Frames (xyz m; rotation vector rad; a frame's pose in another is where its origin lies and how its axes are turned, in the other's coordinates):
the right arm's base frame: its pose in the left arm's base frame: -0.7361 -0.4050 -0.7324 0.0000 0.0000 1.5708
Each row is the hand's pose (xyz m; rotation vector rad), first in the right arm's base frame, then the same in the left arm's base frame.
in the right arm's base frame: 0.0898 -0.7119 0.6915 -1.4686 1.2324 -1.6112
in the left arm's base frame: -0.0242 -0.3152 -0.0409 -1.6430 -0.1437 -0.4776
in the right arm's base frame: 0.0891 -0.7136 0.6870 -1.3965 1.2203 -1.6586
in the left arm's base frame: -0.0225 -0.3159 -0.0454 -1.5854 -0.1068 -0.4940
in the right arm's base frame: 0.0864 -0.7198 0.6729 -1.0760 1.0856 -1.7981
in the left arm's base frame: -0.0163 -0.3186 -0.0595 -1.3001 0.0058 -0.4967
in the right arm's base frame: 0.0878 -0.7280 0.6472 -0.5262 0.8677 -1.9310
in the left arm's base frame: -0.0081 -0.3172 -0.0852 -0.8347 0.2045 -0.4761
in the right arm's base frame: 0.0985 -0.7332 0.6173 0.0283 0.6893 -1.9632
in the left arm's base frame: -0.0029 -0.3065 -0.1151 -0.3964 0.4303 -0.4456
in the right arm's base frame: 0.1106 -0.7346 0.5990 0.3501 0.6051 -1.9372
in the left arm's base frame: -0.0015 -0.2944 -0.1334 -0.1535 0.5749 -0.4211
